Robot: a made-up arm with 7 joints. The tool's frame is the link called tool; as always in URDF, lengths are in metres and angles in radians.
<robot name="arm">
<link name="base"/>
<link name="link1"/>
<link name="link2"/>
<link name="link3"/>
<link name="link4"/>
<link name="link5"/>
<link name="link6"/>
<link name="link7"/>
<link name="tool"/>
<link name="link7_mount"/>
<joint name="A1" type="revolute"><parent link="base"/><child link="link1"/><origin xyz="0 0 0.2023" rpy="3.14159 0 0"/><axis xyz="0 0 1"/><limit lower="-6.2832" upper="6.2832"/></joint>
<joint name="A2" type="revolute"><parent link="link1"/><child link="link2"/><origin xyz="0 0.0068 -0.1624" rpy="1.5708 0 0"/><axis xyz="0 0 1"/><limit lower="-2.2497" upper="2.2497"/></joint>
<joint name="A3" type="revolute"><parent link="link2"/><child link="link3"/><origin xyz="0 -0.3 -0.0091" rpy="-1.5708 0 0"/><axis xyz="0 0 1"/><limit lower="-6.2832" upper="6.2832"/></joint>
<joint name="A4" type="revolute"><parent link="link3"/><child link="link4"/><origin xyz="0 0.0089 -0.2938" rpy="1.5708 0 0"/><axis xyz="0 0 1"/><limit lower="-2.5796" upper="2.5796"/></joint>
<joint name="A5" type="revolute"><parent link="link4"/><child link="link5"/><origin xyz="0 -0.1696 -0.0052" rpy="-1.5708 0 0"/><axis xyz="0 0 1"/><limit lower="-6.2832" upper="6.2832"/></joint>
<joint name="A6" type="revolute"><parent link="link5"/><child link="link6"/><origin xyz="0 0.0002 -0.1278" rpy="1.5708 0 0"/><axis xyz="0 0 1"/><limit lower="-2.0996" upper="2.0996"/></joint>
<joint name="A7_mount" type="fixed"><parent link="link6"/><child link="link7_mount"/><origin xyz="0 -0.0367 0" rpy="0 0 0"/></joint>
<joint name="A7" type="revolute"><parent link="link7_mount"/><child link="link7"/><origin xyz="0 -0.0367 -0.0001" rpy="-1.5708 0 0"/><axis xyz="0 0 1"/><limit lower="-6.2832" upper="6.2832"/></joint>
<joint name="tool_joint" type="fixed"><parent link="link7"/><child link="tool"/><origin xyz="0 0 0" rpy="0 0 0"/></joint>
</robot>
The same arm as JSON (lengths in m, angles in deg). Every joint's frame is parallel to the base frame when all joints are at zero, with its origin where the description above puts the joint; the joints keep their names.
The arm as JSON. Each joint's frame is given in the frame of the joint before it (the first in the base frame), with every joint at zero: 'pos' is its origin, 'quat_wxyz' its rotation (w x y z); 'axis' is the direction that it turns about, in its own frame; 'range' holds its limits. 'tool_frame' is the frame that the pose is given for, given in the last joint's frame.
{"length_unit": "m", "angle_unit": "deg", "joints": [
  {"joint": "A1", "pos": [0.0, 0.0, 0.2023], "quat_wxyz": [1.0, 0.0, 0.0, 0.0], "axis": [0.0, 0.0, -1.0], "range": [-360.0, 360.0]},
  {"joint": "A2", "pos": [0.0, -0.0068, 0.1624], "quat_wxyz": [1.0, 0.0, 0.0, 0.0], "axis": [0.0, 1.0, 0.0], "range": [-128.9, 128.9]},
  {"joint": "A3", "pos": [0.0, -0.0091, 0.3], "quat_wxyz": [1.0, 0.0, 0.0, 0.0], "axis": [0.0, 0.0, -1.0], "range": [-360.0, 360.0]},
  {"joint": "A4", "pos": [0.0, -0.0089, 0.2938], "quat_wxyz": [1.0, 0.0, 0.0, 0.0], "axis": [0.0, 1.0, 0.0], "range": [-147.8, 147.8]},
  {"joint": "A5", "pos": [0.0, -0.0052, 0.1696], "quat_wxyz": [1.0, 0.0, 0.0, 0.0], "axis": [0.0, 0.0, -1.0], "range": [-360.0, 360.0]},
  {"joint": "A6", "pos": [0.0, -0.0002, 0.1278], "quat_wxyz": [1.0, 0.0, 0.0, 0.0], "axis": [0.0, 1.0, 0.0], "range": [-120.3, 120.3]},
  {"joint": "A7", "pos": [0.0, -0.0001, 0.0734], "quat_wxyz": [1.0, 0.0, 0.0, 0.0], "axis": [0.0, 0.0, -1.0], "range": [-360.0, 360.0]}
], "tool_frame": {"pos": [0.0, 0.0, 0.0], "quat_wxyz": [0.000001, 0.999949, 0.0, 0.0]}}

